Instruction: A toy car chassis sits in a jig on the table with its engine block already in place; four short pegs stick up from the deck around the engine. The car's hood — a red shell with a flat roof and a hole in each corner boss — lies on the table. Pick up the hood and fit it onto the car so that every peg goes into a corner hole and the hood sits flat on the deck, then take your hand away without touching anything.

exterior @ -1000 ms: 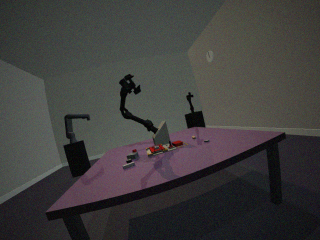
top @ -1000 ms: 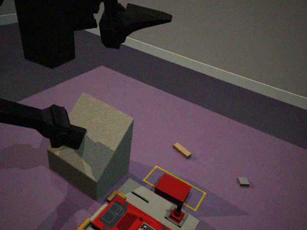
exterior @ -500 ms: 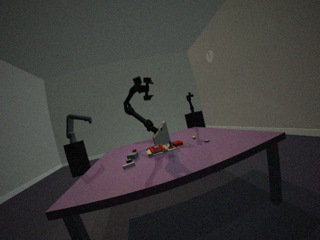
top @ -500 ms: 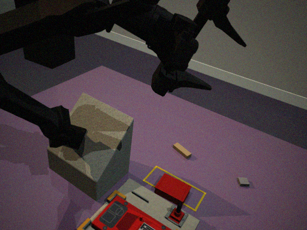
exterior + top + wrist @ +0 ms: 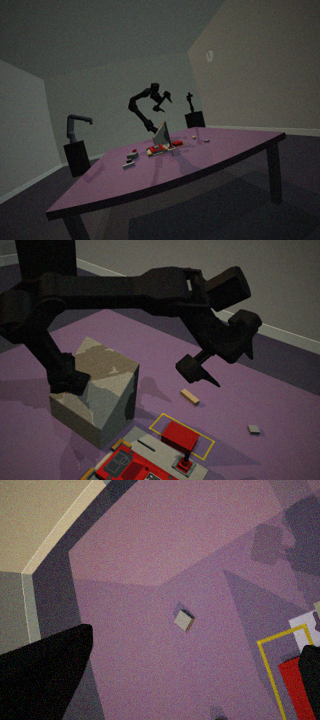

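My gripper tip is now 310 mm above the red hood, 90 mm past it and 40 mm to the right of it. The rest, counted from my gripper tip: wooden block 320 mm below, 230 mm to the left, 130 mm behind; then grey block 320 mm below, 200 mm to the left, 100 mm ahead.
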